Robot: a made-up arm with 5 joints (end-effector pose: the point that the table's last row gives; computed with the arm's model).
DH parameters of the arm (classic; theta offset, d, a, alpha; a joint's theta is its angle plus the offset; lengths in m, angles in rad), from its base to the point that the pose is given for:
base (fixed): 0 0 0 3.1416
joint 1: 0 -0.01 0.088 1.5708
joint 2: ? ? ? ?
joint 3: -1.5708 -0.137 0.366 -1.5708
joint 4: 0 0.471 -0.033 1.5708
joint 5: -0.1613 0 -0.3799 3.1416
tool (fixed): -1.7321 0.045 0 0
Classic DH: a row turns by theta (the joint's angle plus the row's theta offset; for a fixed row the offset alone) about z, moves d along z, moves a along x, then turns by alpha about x.
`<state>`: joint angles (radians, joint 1 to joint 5).
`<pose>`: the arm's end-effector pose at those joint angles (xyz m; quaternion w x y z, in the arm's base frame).
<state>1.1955 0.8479 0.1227 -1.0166 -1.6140</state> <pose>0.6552 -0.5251 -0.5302 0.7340 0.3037 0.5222 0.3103</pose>
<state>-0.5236 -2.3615 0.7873 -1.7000 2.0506</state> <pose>-0.2869 0.1806 0.1889 0.1503 -0.4277 0.1556 0.8776</pose>
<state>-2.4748 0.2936 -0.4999 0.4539 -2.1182</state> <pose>-0.9698 -0.4240 0.1690 0.7689 -0.2127 -0.2346 -0.5555</pose>
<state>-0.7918 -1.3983 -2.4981 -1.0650 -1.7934</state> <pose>-0.2606 0.0538 -0.9580 0.5300 0.8304 0.1656 -0.0459</pose>
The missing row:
joint 2: 0 0.096 -0.06 -1.5708
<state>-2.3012 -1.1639 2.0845 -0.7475 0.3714</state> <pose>0.4769 -0.0913 0.0341 0.9573 0.0617 0.2814 0.0247</pose>
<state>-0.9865 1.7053 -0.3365 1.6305 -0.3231</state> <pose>-0.6406 0.1804 -0.3929 0.5631 0.3363 0.7391 -0.1537</pose>
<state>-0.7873 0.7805 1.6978 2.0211 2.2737</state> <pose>0.3376 0.2248 0.0751 0.0235 0.4688 0.3474 -0.8118</pose>
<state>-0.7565 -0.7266 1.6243 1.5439 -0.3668</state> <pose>0.6883 -0.1508 -0.0134 0.4058 0.7469 -0.5135 -0.1175</pose>
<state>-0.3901 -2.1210 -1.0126 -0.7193 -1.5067</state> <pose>-0.4670 0.9188 -0.0339 0.1844 -0.8860 -0.3871 0.1765</pose>
